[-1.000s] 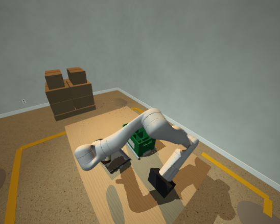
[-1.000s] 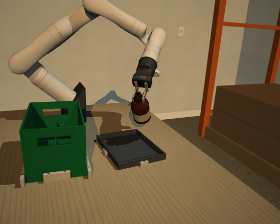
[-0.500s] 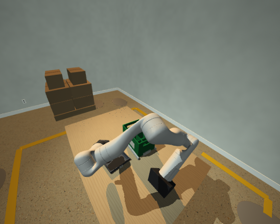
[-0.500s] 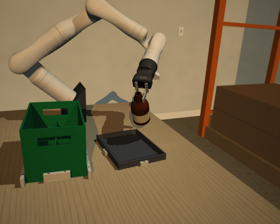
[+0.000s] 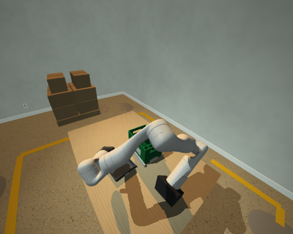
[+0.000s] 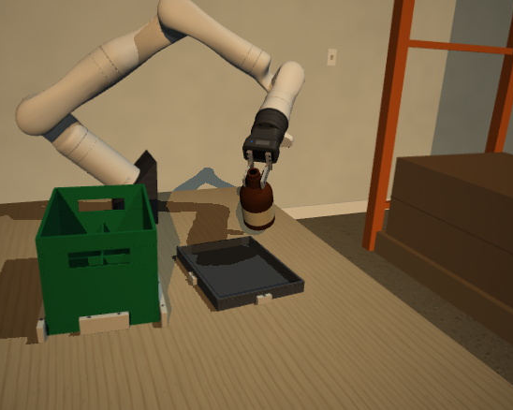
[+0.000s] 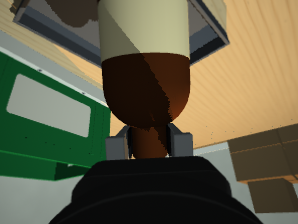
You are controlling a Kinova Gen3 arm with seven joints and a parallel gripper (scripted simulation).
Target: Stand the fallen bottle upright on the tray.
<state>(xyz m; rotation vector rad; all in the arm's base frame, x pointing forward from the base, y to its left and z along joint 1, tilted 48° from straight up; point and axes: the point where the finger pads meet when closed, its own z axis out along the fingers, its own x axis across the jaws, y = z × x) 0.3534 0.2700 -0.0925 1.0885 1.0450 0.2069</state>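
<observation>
Right now my hand is 50 mm above the brown bottle, 20 mm past it and 10 mm to the right of it. Round my hand: dark tray: 190 mm below, 40 mm to the right, 30 mm ahead; green crate: 320 mm to the right, 120 mm below, 40 mm ahead.
</observation>
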